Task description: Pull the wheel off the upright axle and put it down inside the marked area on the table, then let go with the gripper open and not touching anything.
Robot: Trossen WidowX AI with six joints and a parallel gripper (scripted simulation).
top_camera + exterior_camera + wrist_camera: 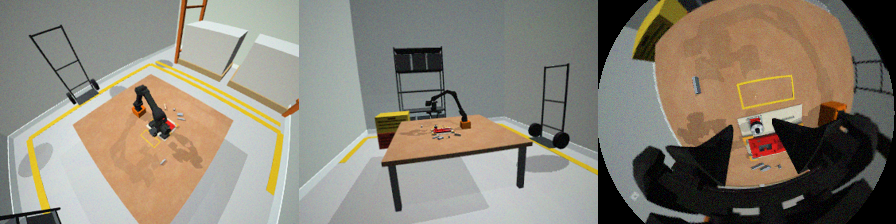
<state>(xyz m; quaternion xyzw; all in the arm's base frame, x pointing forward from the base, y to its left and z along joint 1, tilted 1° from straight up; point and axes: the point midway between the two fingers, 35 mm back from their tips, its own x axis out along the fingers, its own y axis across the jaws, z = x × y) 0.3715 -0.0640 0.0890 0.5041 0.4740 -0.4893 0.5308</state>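
Now: the small wheel 90 mm below my gripper tip, 60 mm to the left of it and 10 mm behind it. Round my gripper tip: light plate: 150 mm to the left, 120 mm below, 80 mm behind.
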